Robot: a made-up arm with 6 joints. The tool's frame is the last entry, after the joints.
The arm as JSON. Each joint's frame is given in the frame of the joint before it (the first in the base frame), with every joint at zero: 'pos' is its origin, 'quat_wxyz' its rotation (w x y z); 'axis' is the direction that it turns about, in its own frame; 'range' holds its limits. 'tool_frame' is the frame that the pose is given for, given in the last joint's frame.
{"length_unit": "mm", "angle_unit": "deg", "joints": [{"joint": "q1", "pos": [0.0, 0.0, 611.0], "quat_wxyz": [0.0, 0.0, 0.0, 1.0], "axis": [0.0, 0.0, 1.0], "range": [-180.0, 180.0]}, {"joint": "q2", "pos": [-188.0, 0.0, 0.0], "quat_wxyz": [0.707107, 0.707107, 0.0, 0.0], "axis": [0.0, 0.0, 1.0], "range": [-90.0, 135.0]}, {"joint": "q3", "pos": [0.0, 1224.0, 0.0], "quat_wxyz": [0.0, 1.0, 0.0, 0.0], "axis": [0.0, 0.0, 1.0], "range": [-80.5, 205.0]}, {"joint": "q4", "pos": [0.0, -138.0, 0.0], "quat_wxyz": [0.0, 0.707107, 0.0, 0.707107], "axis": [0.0, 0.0, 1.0], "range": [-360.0, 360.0]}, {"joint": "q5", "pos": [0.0, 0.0, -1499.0], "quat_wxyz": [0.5, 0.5, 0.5, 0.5], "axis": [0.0, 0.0, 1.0], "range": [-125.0, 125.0]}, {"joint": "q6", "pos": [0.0, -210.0, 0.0], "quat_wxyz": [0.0, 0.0, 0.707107, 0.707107], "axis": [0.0, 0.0, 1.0], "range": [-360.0, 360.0]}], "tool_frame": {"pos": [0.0, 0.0, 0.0], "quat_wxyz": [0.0, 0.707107, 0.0, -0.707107]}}
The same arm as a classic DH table. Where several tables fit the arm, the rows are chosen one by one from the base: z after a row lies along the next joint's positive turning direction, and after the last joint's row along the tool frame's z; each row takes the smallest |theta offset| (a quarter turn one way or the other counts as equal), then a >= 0, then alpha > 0; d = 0 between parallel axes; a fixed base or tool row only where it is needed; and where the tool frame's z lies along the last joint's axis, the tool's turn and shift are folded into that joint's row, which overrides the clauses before.
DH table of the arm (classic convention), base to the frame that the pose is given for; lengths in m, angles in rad. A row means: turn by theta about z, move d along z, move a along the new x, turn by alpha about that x. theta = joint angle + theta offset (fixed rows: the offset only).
q1: a 0.1880, alpha -1.5708, d 0.6110, theta0 0.0000
q2: a 1.2240, alpha 3.1416, d 0.0000, theta0 -1.5708
q3: a 0.1380, alpha -1.5708, d 0.0000, theta0 0.0000
q4: a 0.0000, alpha 1.5708, d -1.4990, theta0 0.0000
q5: a 0.0000, alpha -1.5708, d 0.0000, theta0 0.0000
q6: a 0.0000, alpha 1.5708, d -0.2100, theta0 1.5708
tool (fixed): a 0.0000, alpha 0.0000, d 0.0000, theta0 -1.5708
Joint limits (rad, base to tool): -3.1416..3.1416 -1.5708..2.3562 -1.4050..3.5779 -6.2832..6.2832 -2.1817..2.1817 -6.2832..6.2832

